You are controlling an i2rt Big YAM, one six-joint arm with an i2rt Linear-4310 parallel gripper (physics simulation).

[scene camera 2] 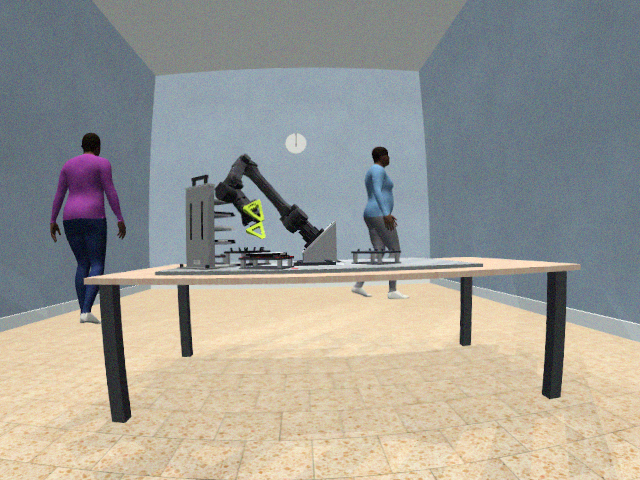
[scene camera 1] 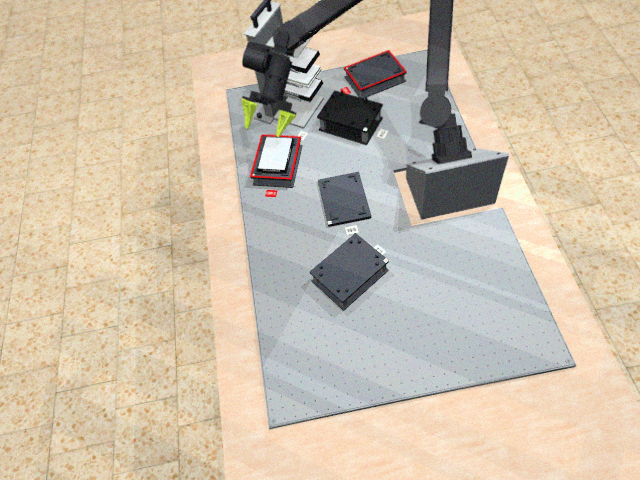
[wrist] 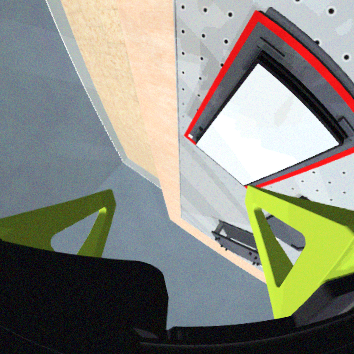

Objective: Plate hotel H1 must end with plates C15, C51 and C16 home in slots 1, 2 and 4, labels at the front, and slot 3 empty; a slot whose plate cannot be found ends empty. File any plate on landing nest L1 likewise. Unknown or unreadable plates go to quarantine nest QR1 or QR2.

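Places are measured from the arm's base along level axes (x up, y left, z back), in centimetres.
Where they show: gripper, fingertip midpoint: [scene camera 2: 263, 229] [scene camera 1: 262, 132] [wrist: 178, 195]; arm's base, origin of the base link: [scene camera 2: 315, 239] [scene camera 1: 451, 158].
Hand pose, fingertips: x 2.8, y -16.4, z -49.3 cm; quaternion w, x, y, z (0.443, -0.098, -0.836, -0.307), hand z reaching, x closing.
Observation:
Things, the pixels of their top centre, and the offset from my fingertips.
- white-topped plate, middle of its top: [wrist: 249, 142] [scene camera 1: 275, 153] [scene camera 2: 266, 252] dz +2.3, dx -8.1, dy +0.6 cm
- second red-rimmed nest, middle of its top: [scene camera 1: 374, 68] dz +36.0, dx -9.0, dy -29.9 cm
Plate hotel H1 [scene camera 1: 264, 26] [scene camera 2: 200, 227] stands at the far left corner of the board, with several shelf levels and pale plates partly hidden behind the arm. My gripper [scene camera 1: 263, 131] [scene camera 2: 263, 228] [wrist: 178, 195] is open and empty, in front of the hotel and above the board, tilted. A white-topped plate [scene camera 1: 275, 153] [wrist: 270, 125] lies on a red-rimmed nest [scene camera 1: 297, 155] [wrist: 221, 75], which lies ahead of the right finger in the wrist view. A second red-rimmed nest [scene camera 1: 375, 70] at the back bears no plate. Plate labels and most nest tags are unreadable.
A tall black stand [scene camera 1: 350, 109], a low dark stand [scene camera 1: 344, 198] and a turned dark stand [scene camera 1: 348, 269] [scene camera 2: 376, 252] are on the board. The arm's grey base [scene camera 1: 457, 183] [scene camera 2: 321, 246] is at the right. Two people [scene camera 2: 86, 188] [scene camera 2: 378, 191] are beyond the table.

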